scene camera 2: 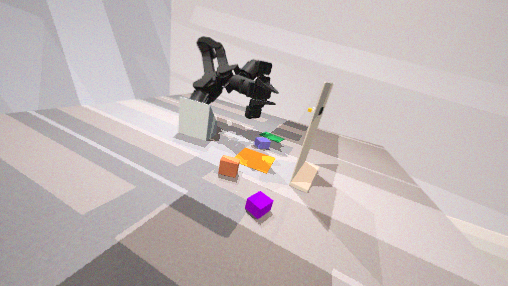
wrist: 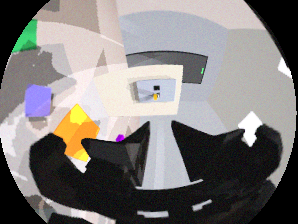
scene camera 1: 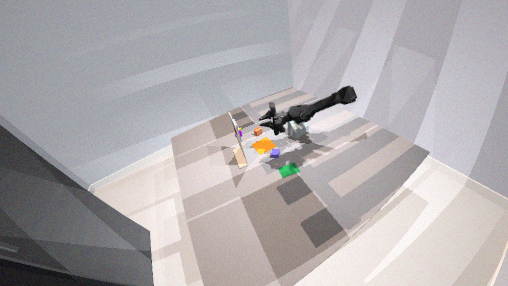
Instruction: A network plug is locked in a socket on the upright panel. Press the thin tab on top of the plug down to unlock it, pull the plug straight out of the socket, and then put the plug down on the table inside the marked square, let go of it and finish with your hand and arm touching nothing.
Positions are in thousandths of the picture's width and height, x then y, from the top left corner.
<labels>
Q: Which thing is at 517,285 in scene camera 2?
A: My gripper.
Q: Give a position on a violet cube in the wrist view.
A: At 129,458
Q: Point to a flat orange square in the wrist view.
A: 253,565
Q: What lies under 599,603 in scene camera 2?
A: An upright beige panel.
</labels>
